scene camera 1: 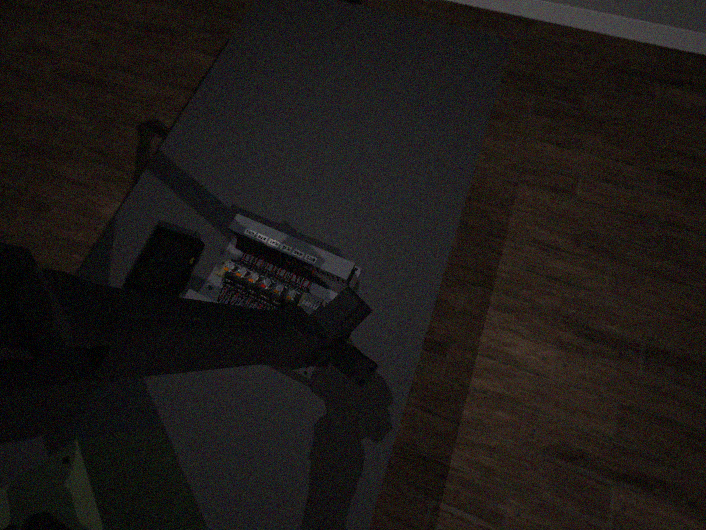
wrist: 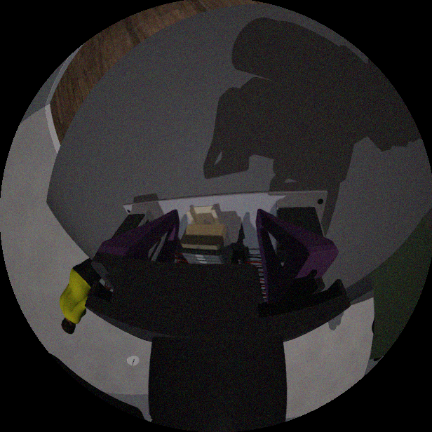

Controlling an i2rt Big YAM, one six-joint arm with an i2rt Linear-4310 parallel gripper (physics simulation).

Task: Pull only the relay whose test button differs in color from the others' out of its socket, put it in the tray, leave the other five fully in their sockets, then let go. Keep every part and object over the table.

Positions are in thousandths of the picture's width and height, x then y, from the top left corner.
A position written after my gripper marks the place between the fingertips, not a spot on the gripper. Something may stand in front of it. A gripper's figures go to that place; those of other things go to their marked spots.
My gripper (wrist: 503,499) is 0.13 m from the lens. A panel (wrist: 550,490): 0.17 m from the lens.
